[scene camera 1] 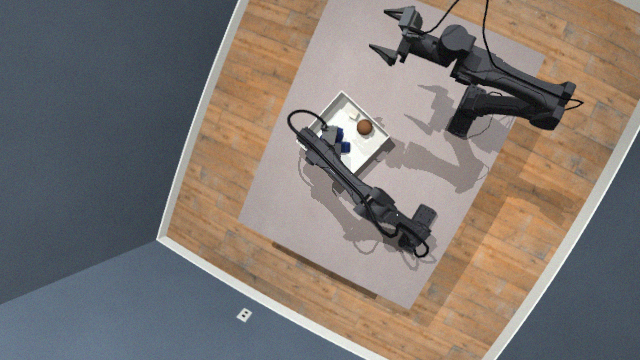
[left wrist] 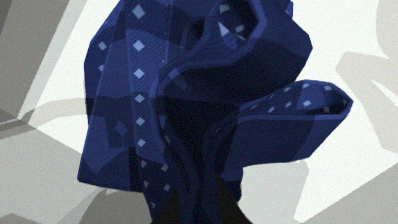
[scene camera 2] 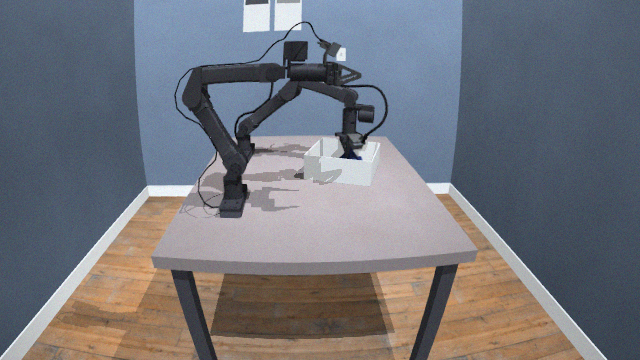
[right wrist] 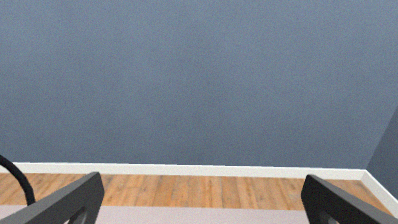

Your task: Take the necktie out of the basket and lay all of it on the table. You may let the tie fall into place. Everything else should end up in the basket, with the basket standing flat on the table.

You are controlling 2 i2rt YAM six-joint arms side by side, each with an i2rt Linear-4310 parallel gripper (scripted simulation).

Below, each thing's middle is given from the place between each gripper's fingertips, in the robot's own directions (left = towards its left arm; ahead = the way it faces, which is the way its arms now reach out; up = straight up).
I see my left gripper 60 mm to the left of the white basket (scene camera 2: 320, 166), 30 mm past it and 20 mm above it.
My right gripper (scene camera 1: 376, 28) is now 400 mm above the white basket, 300 mm to the right of it and 30 mm short of it.
